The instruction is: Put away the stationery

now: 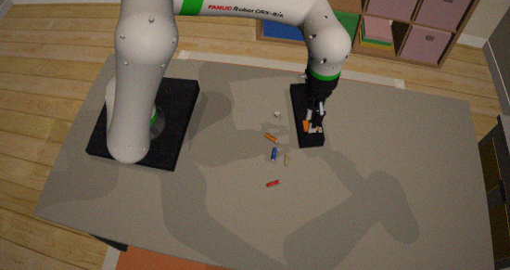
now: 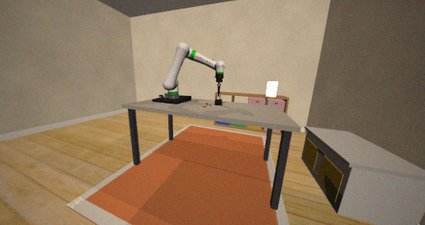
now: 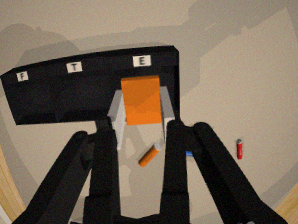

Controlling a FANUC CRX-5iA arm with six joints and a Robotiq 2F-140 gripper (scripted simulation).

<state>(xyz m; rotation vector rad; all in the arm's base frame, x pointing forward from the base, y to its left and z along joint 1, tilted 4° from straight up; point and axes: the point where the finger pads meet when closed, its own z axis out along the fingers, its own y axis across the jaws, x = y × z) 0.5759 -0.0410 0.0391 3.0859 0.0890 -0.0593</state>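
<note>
Right now my hand is 8 cm to the right of the long black bin and 8 cm above it. From my hand the other things lie so: orange marker: 13 cm behind, 1 cm to the right, 9 cm below; small yellow piece: 8 cm behind, 9 cm to the right, 9 cm below; orange block: 3 cm below.
</note>
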